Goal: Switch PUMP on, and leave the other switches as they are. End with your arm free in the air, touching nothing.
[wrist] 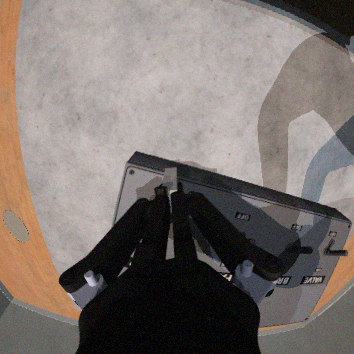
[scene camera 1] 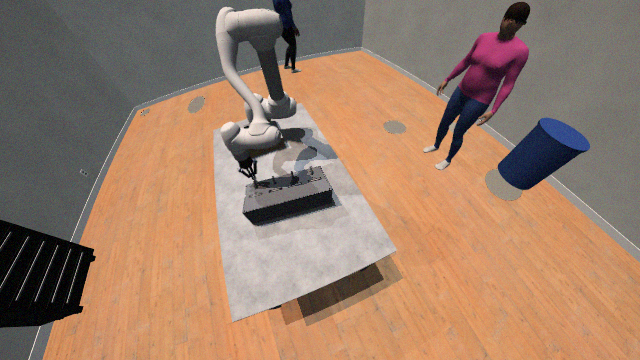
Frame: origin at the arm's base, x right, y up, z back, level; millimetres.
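Seen in the pictures: gripper, fingertip midpoint: [wrist: 171,176] [scene camera 1: 256,181].
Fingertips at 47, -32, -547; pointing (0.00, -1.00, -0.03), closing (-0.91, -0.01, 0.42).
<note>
Offsets run from my fingertips to a thing's top centre, as dx, dy, dz. Level surfaces: height alone.
A grey switch box [scene camera 1: 290,207] [wrist: 292,306] stands on the table, with a row of small upright levers on its top. In the wrist view, the VALVE lever @(-366, +62, -35) [wrist: 337,251] is at the right and a lever @(-246, +62, -41) [wrist: 300,249] above a label starting "BR" is beside it. Another lever is dim in shadow. The PUMP label does not show legibly. My gripper [scene camera 1: 254,179] [wrist: 171,176] is shut, pointing down at the end lever @(-6, +62, -53) [scene camera 1: 256,184], leftmost in the scene view. The fingers hide that lever in the wrist view; whether they touch it I cannot tell.
The pale table @(dy -64) [scene camera 1: 300,265] [wrist: 100,90] carries the box and the arm [scene camera 1: 250,107]. A person in pink [scene camera 1: 487,75] and a blue barrel [scene camera 1: 542,155] stand on the right. Another person [scene camera 1: 289,35] stands behind the arm. A black slatted object [scene camera 1: 45,272] is at the lower left.
</note>
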